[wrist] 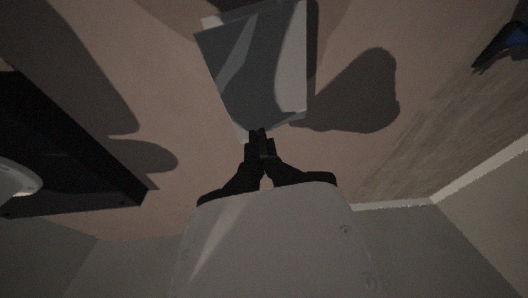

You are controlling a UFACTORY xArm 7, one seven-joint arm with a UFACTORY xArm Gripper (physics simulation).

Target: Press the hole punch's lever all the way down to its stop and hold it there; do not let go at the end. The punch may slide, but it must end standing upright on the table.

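Places are measured from the arm's base along level axes (x back, y left, z down), in centimetres.
Pixels of known places: gripper, fingertip midpoint: (259,139).
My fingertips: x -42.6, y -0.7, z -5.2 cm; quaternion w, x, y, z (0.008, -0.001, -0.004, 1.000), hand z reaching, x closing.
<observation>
Behind a point stands the place of what it marks.
The hole punch (260,65) @[x -44.3, y 5.6, z -2.3 cm] is at the upper middle of the wrist view, a blue-grey lever top with pale strips of its body showing along the left edge and at the upper left corner. It appears upright on the brown table (165,95) @[x -29.9, y 2.7, z 4.7 cm]; its far end is cut off by the frame. My gripper (259,139) @[x -42.6, y -0.7, z -5.2 cm] is shut and empty. Its fingertips overlap the near end of the lever in the view. Whether they touch it, and how far down the lever is, cannot be told from this angle.
A black base plate (55,150) @[x -13.3, y 0.4, z 0.1 cm] with a white round part (17,179) @[x -4.1, y -2.4, z -1.0 cm] is at the left. A dark object with a blue part (517,36) shows at the upper right. Shadows fall beside the punch. Grey walls lie beyond the table.
</observation>
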